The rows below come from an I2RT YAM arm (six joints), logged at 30 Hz.
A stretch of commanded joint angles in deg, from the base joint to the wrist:
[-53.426, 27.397, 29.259, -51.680, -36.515, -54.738]
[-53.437, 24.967, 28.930, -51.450, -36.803, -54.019]
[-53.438, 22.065, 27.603, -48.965, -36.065, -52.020]
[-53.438, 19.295, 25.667, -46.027, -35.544, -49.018]
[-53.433, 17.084, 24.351, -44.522, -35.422, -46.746]
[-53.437, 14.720, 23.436, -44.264, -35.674, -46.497]
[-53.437, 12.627, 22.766, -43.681, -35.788, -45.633]
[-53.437, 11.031, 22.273, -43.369, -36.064, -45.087]
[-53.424, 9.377, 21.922, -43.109, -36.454, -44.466]
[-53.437, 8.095, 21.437, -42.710, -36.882, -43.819]
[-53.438, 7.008, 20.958, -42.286, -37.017, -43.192]
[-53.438, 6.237, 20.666, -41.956, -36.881, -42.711]
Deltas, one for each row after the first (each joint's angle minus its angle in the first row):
[-0.011, -2.430, -0.329, 0.230, -0.288, 0.719]
[-0.012, -5.332, -1.656, 2.715, 0.450, 2.718]
[-0.012, -8.102, -3.592, 5.653, 0.971, 5.720]
[-0.007, -10.313, -4.908, 7.158, 1.093, 7.992]
[-0.011, -12.677, -5.823, 7.416, 0.841, 8.241]
[-0.011, -14.770, -6.493, 7.999, 0.727, 9.105]
[-0.011, -16.366, -6.986, 8.311, 0.451, 9.651]
[0.002, -18.020, -7.337, 8.571, 0.061, 10.272]
[-0.011, -19.302, -7.822, 8.970, -0.367, 10.919]
[-0.012, -20.389, -8.301, 9.394, -0.502, 11.546]
[-0.012, -21.160, -8.593, 9.724, -0.366, 12.027]

